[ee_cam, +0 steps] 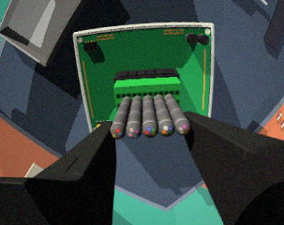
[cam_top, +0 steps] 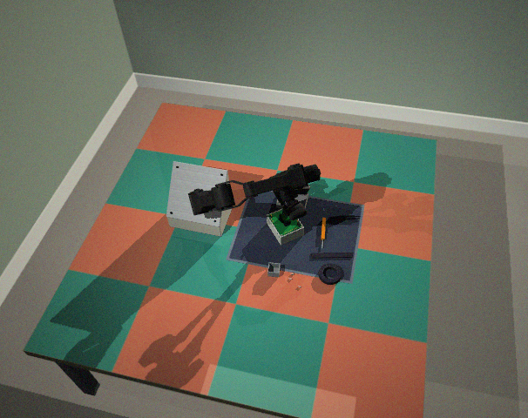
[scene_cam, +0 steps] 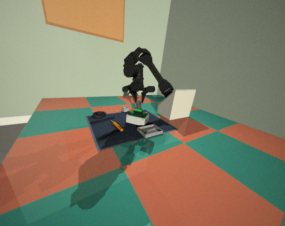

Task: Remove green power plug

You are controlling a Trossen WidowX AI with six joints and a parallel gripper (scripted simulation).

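My gripper tip is now 40 mm above the green power plug. From my gripper tip the other things lie so: black bar (200 mm ahead, 120 mm below, 70 mm to the right); then dark mat (120 mm below, 50 mm ahead).
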